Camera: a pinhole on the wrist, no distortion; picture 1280 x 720 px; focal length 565.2 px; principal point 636.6 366.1 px. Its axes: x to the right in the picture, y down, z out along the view. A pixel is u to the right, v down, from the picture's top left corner.
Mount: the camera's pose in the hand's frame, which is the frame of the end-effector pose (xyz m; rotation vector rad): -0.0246 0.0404 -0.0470 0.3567 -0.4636 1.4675
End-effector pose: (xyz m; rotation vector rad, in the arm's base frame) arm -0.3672 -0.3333 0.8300 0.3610 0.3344 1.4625
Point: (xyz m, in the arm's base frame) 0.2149 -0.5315 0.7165
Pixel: 134.9 441.2
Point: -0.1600 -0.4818 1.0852
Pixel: 743.0 478.8
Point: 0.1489 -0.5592 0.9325
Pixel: 408.5 468.1
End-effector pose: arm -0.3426 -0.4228 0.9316 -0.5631 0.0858 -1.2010
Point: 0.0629 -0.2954 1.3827
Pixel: 1174.5 137.8
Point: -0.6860 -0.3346 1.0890
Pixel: 60.0 589.0
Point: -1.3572 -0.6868 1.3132
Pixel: outside the picture
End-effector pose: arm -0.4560 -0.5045 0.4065 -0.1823 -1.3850 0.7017
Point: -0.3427 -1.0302 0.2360
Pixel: outside the picture
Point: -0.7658 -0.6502 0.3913
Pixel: 882.2 451.9
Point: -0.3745 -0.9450 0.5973
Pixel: 69.0 382.2
